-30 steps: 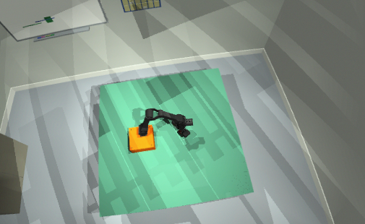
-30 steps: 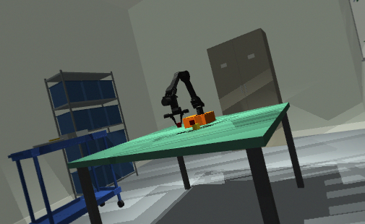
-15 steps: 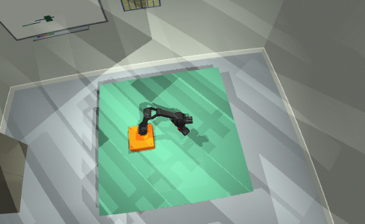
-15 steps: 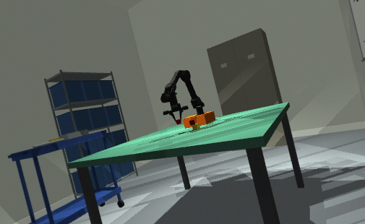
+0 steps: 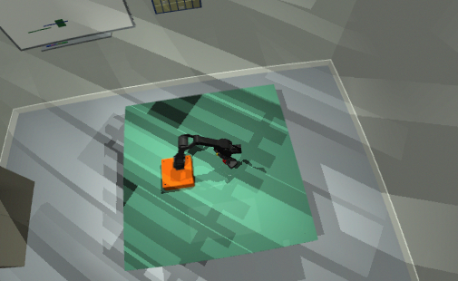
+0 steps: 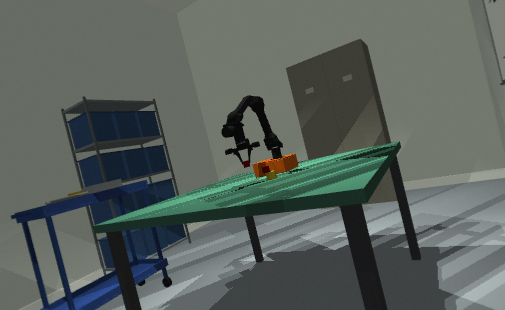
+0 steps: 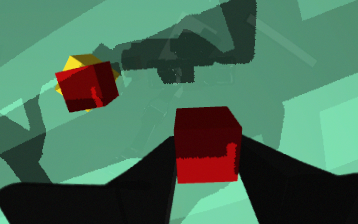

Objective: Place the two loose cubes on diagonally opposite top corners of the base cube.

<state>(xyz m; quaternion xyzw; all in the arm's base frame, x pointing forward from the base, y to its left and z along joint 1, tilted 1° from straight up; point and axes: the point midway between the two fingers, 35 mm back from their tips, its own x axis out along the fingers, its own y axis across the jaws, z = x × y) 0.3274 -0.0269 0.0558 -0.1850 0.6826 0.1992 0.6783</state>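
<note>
My gripper tip is now 40 mm past the yellow cube, 110 mm to the right of it and 90 mm above it.
</note>
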